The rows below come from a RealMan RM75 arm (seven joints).
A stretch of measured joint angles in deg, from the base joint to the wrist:
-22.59 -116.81 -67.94 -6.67 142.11 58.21 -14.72
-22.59 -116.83 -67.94 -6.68 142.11 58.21 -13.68
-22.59 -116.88 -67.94 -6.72 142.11 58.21 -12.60
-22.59 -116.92 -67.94 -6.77 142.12 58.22 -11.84
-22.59 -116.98 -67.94 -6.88 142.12 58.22 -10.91
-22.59 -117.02 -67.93 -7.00 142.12 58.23 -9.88
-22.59 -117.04 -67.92 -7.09 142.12 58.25 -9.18
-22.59 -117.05 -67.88 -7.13 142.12 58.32 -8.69
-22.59 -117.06 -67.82 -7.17 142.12 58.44 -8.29
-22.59 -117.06 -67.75 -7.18 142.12 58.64 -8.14
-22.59 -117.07 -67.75 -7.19 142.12 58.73 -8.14
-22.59 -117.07 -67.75 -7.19 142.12 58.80 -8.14
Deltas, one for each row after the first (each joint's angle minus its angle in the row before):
0.00 -0.02 0.00 -0.01 0.00 0.00 1.04
0.00 -0.05 0.00 -0.04 0.00 0.00 1.08
0.00 -0.04 0.00 -0.05 0.01 0.01 0.76
0.00 -0.06 0.00 -0.11 0.00 0.00 0.93
0.00 -0.04 0.01 -0.12 0.00 0.01 1.03
0.00 -0.02 0.01 -0.09 0.00 0.02 0.70
0.00 -0.01 0.04 -0.04 0.00 0.07 0.49
0.00 -0.01 0.06 -0.04 0.00 0.12 0.40
0.00 0.00 0.07 -0.01 0.00 0.20 0.15
0.00 -0.01 0.00 -0.01 0.00 0.09 0.00
0.00 0.00 0.00 0.00 0.00 0.07 0.00

